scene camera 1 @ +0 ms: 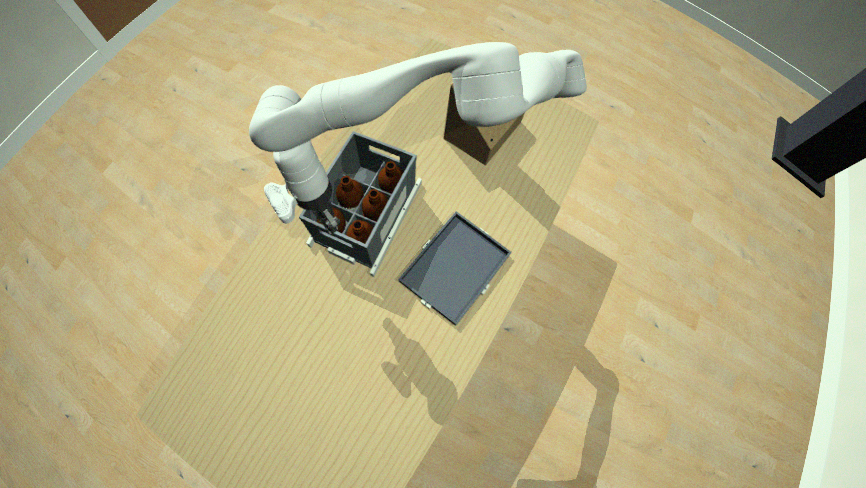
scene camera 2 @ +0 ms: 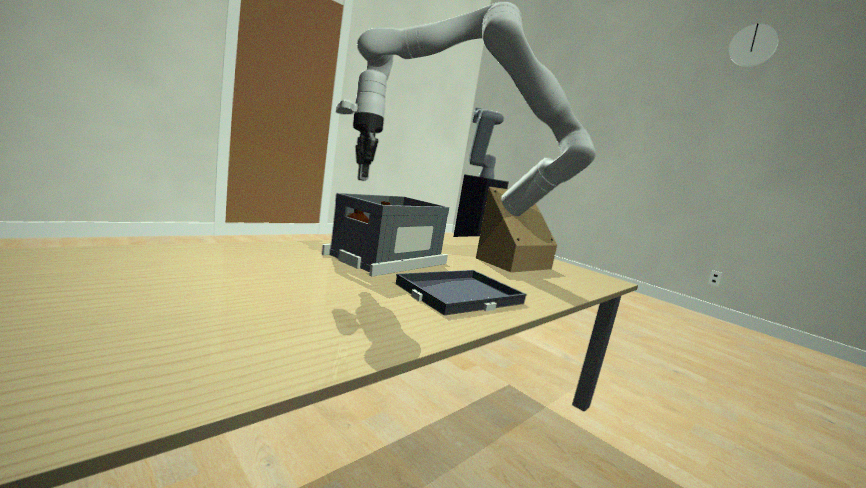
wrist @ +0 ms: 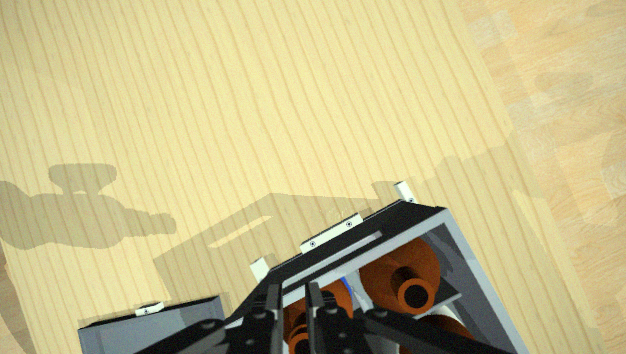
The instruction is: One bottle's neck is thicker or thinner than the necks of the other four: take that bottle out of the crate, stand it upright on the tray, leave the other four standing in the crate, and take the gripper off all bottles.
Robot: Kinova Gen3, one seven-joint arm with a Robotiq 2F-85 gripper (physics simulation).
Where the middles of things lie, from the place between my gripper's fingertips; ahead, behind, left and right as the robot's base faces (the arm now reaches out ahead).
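Scene:
Dark grey tray [scene camera 1: 455, 267]: 15 cm behind my hand, 21 cm below it and 25 cm to the left of it.

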